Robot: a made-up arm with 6 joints. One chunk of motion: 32 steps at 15 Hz.
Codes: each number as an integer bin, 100 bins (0 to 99) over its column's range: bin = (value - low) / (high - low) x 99, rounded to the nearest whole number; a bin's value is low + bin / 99 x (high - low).
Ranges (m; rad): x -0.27..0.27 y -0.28..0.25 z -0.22..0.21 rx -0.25..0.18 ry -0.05..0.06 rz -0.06..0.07
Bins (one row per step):
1: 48 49 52 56 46 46
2: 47 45 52 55 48 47
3: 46 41 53 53 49 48
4: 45 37 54 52 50 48
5: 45 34 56 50 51 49
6: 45 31 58 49 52 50
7: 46 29 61 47 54 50
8: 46 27 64 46 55 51
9: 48 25 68 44 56 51
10: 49 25 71 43 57 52
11: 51 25 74 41 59 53
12: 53 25 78 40 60 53
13: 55 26 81 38 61 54
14: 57 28 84 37 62 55
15: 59 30 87 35 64 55
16: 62 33 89 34 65 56
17: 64 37 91 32 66 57
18: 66 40 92 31 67 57
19: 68 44 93 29 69 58
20: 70 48 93 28 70 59
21: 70 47 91 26 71 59
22: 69 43 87 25 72 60
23: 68 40 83 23 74 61
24: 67 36 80 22 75 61
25: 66 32 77 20 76 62
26: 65 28 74 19 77 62
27: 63 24 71 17 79 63
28: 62 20 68 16 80 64
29: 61 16 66 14 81 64
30: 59 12 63 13 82 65
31: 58 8 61 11 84 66
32: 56 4 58 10 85 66
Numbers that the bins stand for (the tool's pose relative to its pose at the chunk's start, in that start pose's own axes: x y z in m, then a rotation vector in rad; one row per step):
1: -0.0082 -0.0177 0.0059 -0.0068 0.0011 0.0004
2: -0.0136 -0.0391 0.0059 -0.0111 0.0033 0.0017
3: -0.0191 -0.0605 0.0102 -0.0198 0.0044 0.0030
4: -0.0245 -0.0819 0.0145 -0.0241 0.0056 0.0030
5: -0.0245 -0.0980 0.0232 -0.0328 0.0067 0.0043
6: -0.0245 -0.1140 0.0319 -0.0372 0.0078 0.0057
7: -0.0191 -0.1247 0.0449 -0.0459 0.0100 0.0057
8: -0.0191 -0.1355 0.0580 -0.0502 0.0111 0.0070
9: -0.0082 -0.1462 0.0754 -0.0589 0.0122 0.0070
10: -0.0027 -0.1462 0.0884 -0.0632 0.0133 0.0083
11: 0.0082 -0.1462 0.1014 -0.0719 0.0156 0.0096
12: 0.0191 -0.1462 0.1188 -0.0763 0.0167 0.0096
13: 0.0300 -0.1408 0.1318 -0.0849 0.0178 0.0109
14: 0.0409 -0.1301 0.1448 -0.0893 0.0189 0.0122
15: 0.0518 -0.1194 0.1579 -0.0980 0.0211 0.0122
16: 0.0682 -0.1033 0.1666 -0.1023 0.0222 0.0135
17: 0.0791 -0.0819 0.1753 -0.1110 0.0233 0.0148
18: 0.0900 -0.0659 0.1796 -0.1154 0.0244 0.0148
19: 0.1009 -0.0444 0.1839 -0.1240 0.0267 0.0162
20: 0.1118 -0.0230 0.1839 -0.1284 0.0278 0.0175
21: 0.1118 -0.0284 0.1753 -0.1371 0.0289 0.0175
22: 0.1064 -0.0498 0.1579 -0.1414 0.0300 0.0188
23: 0.1009 -0.0659 0.1405 -0.1501 0.0322 0.0201
24: 0.0955 -0.0873 0.1275 -0.1544 0.0333 0.0201
25: 0.0900 -0.1087 0.1144 -0.1631 0.0344 0.0214
26: 0.0845 -0.1301 0.1014 -0.1675 0.0356 0.0214
27: 0.0736 -0.1515 0.0884 -0.1762 0.0378 0.0227
28: 0.0682 -0.1729 0.0754 -0.1805 0.0389 0.0240
29: 0.0627 -0.1943 0.0667 -0.1892 0.0400 0.0240
30: 0.0518 -0.2158 0.0536 -0.1935 0.0411 0.0254
31: 0.0464 -0.2372 0.0449 -0.2022 0.0433 0.0267
32: 0.0355 -0.2586 0.0319 -0.2066 0.0444 0.0267

